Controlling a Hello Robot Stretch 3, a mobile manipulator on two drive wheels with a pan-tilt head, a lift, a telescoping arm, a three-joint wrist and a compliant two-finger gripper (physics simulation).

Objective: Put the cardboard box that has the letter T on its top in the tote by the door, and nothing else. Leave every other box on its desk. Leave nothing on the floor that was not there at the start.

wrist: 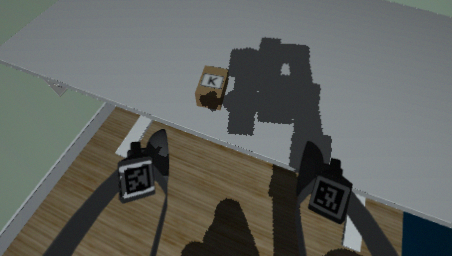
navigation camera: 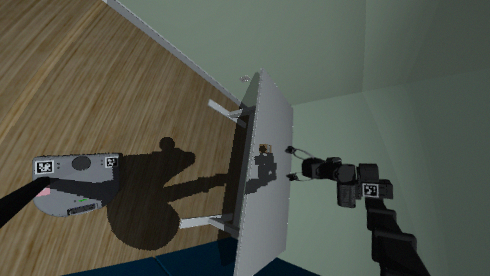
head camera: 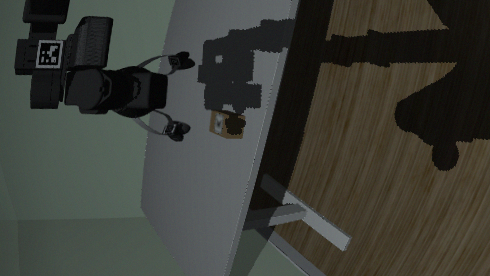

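Where they show: gripper, fingertip midpoint: (wrist: 233, 154) (navigation camera: 288, 162) (head camera: 184, 95); robot's base, link origin: (navigation camera: 82, 162).
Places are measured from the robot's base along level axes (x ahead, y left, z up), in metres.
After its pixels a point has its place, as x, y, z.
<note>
A small cardboard box (head camera: 227, 128) {0.040, -0.862, 0.770} (navigation camera: 265, 148) {0.034, -0.863, 0.769} (wrist: 212, 89) {0.027, -0.878, 0.770} stands on the grey desk (head camera: 190, 175) {0.213, -1.158, 0.720} (navigation camera: 270, 210) {-0.459, -0.984, 0.720} (wrist: 125, 60) {0.290, -1.005, 0.720}. The wrist view shows the letter K on its top label, and part of the box is in shadow. My gripper (head camera: 184, 95) {-0.025, -0.613, 1.018} (navigation camera: 290, 163) {-0.025, -0.613, 1.018} (wrist: 233, 154) {-0.025, -0.613, 1.018} is open and empty. It is raised above the desk, apart from the box; in the wrist view the box lies beyond the fingertips, left of the middle between them. A box with the letter T and the tote by the door do not show in these views.
My base (navigation camera: 97, 172) {-0.053, -0.065, 0.160} stands on the wood floor in front of the desk. White desk feet (head camera: 325, 227) {0.512, -1.138, 0.025} (navigation camera: 195, 222) {-0.663, -0.753, 0.025} reach out over the floor. A blue surface (navigation camera: 200, 257) {-0.889, -0.673, 0.195} (wrist: 430, 240) {-0.881, -0.646, 0.176} is beside the desk. Green walls (head camera: 75, 165) {0.260, -1.715, 1.080} (navigation camera: 330, 60) {0.733, -1.297, 1.202} stand behind it.
</note>
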